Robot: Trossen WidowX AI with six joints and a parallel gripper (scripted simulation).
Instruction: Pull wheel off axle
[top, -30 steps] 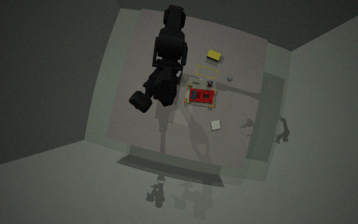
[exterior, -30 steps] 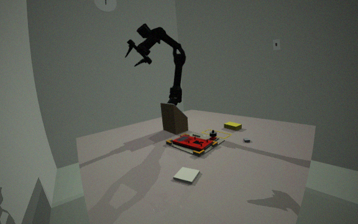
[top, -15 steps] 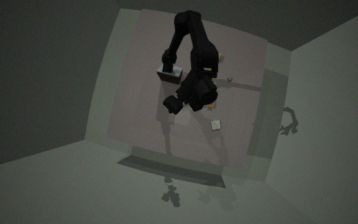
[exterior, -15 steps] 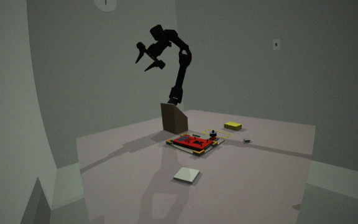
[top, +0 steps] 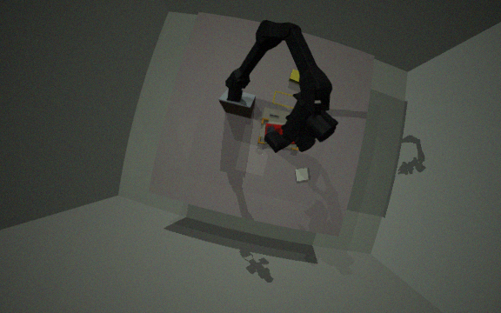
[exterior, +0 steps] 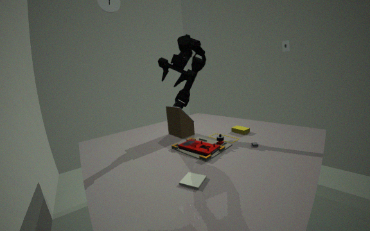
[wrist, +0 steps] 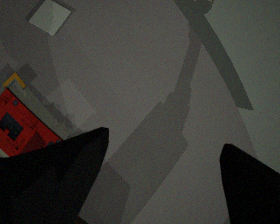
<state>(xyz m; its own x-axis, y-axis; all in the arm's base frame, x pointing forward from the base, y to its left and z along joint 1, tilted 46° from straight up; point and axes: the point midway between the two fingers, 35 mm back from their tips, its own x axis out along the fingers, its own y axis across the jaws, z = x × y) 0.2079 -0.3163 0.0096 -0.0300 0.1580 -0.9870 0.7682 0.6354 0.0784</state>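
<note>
Right now my gripper tip is 320 mm above the axle, 230 mm to the right of it and 120 mm short of it. The rest, counted from my gripper tip: yellow block: 490 mm to the left, 340 mm below, 130 mm ahead; then white tile: 350 mm below, 220 mm ahead, 110 mm to the right.
</note>
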